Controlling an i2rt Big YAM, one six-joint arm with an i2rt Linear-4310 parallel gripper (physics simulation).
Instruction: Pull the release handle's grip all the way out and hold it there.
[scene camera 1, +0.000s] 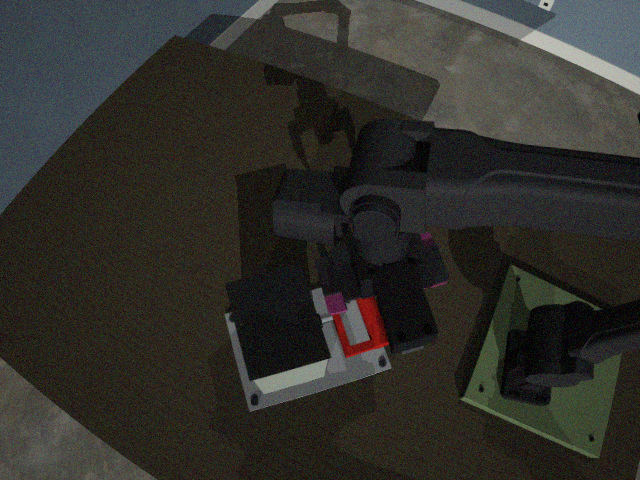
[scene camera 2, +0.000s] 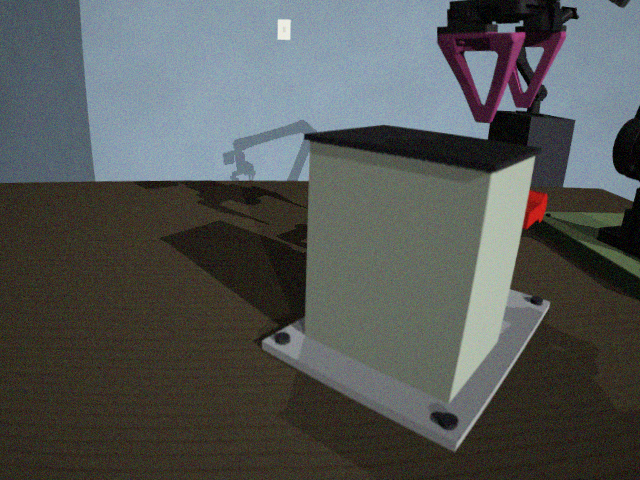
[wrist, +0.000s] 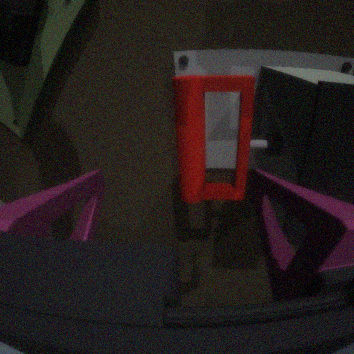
Scene:
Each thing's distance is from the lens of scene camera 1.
red release handle grip (scene camera 1: 368, 307): 0.63 m
grey base plate (scene camera 1: 339, 370): 0.71 m
The marked spots on the grey base plate and the red release handle grip are 0.14 m apart.

